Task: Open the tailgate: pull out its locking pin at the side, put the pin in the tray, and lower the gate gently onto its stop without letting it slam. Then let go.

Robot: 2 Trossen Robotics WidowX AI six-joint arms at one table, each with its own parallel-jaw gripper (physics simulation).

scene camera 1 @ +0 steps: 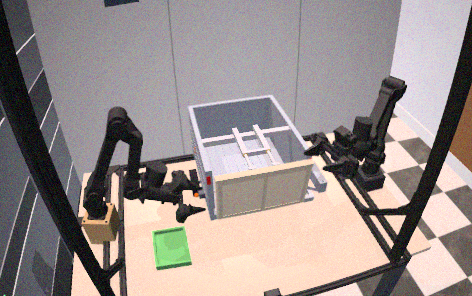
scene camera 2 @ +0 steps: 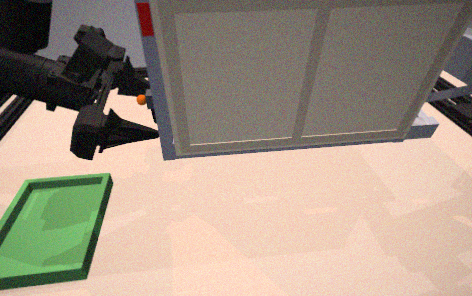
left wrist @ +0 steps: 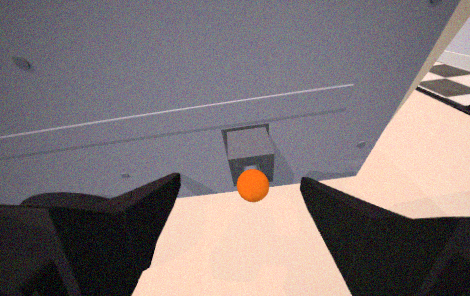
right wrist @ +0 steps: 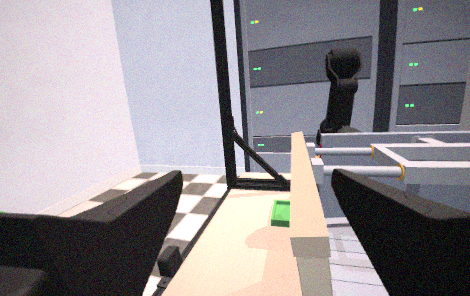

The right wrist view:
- my right gripper
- grey truck bed: touched by my left gripper
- beige tailgate
